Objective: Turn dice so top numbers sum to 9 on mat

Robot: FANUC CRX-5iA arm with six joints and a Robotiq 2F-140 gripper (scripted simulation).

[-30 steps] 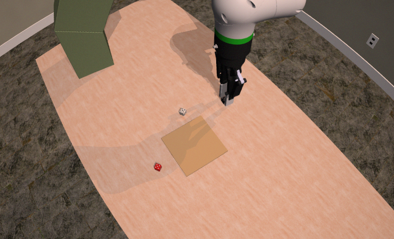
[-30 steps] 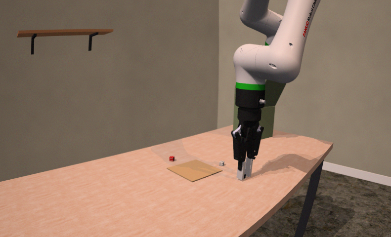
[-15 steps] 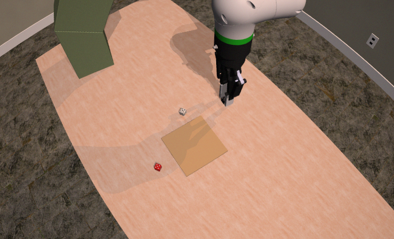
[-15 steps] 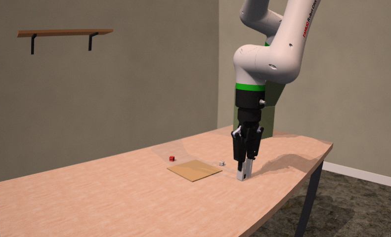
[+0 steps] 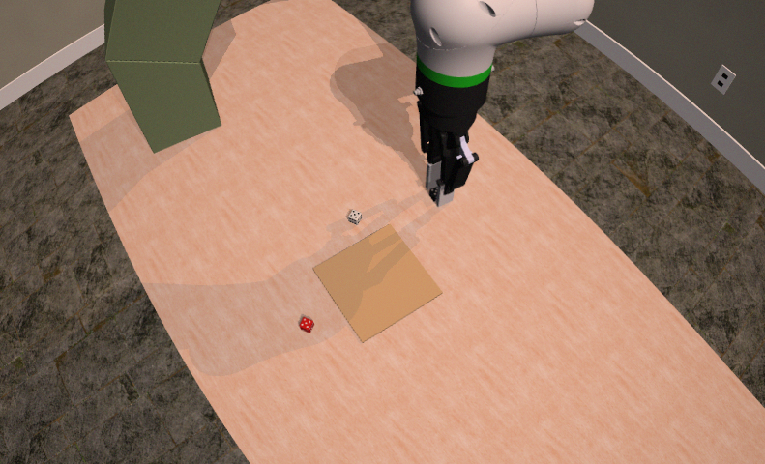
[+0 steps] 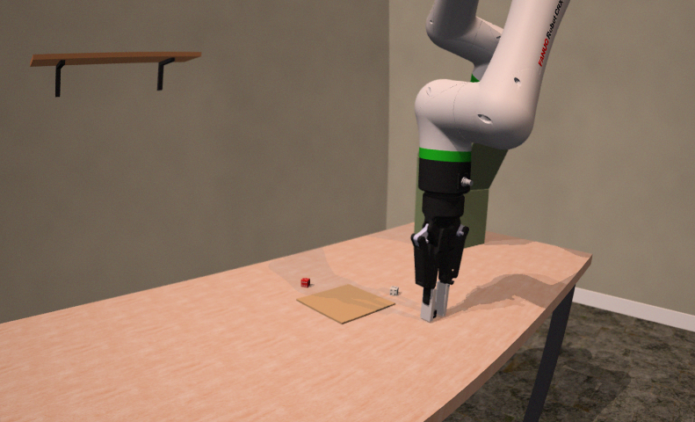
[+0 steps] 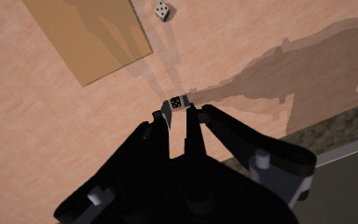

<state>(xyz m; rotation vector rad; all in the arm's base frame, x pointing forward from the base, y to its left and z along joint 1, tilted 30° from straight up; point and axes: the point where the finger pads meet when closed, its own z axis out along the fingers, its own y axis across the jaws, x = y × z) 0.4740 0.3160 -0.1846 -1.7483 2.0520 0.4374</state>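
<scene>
Now: hand 3 cm above the black die and 1 cm to the left of it. From my hand the other things lie so: tan square mat (17 cm to the right, 7 cm ahead, 3 cm below); white die (14 cm to the right, 4 cm behind, 3 cm below); red die (29 cm to the right, 7 cm ahead, 3 cm below).
</scene>
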